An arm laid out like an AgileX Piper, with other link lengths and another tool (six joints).
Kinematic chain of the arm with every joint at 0, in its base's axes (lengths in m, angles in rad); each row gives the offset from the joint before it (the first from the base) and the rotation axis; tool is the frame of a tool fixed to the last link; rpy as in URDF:
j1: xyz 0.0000 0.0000 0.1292 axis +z
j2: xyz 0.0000 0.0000 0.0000 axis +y
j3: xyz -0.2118 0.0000 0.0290 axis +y
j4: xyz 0.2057 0.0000 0.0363 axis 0.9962 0 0.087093
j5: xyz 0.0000 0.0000 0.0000 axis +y
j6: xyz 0.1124 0.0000 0.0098 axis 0.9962 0 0.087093
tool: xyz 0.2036 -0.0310 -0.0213 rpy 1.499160 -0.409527 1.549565
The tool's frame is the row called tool.
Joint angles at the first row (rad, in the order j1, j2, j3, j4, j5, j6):
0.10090, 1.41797, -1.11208, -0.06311, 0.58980, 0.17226
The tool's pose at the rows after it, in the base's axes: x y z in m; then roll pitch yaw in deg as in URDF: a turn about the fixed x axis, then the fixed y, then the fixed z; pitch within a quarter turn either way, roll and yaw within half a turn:
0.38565 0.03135 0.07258 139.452 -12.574 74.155
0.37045 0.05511 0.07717 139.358 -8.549 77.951
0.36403 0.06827 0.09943 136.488 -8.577 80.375
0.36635 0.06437 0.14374 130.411 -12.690 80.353
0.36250 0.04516 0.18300 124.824 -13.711 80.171
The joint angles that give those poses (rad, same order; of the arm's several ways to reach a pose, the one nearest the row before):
0.26835, 1.41798, -1.16930, -0.24051, 0.68158, 0.32932
0.42391, 1.40525, -1.18429, -0.36843, 0.77328, 0.43944
0.50852, 1.34062, -1.18428, -0.43096, 0.81678, 0.49357
0.51588, 1.22133, -1.18430, -0.46636, 0.82247, 0.53140
0.51588, 1.10994, -1.18432, -0.51994, 0.85559, 0.53860

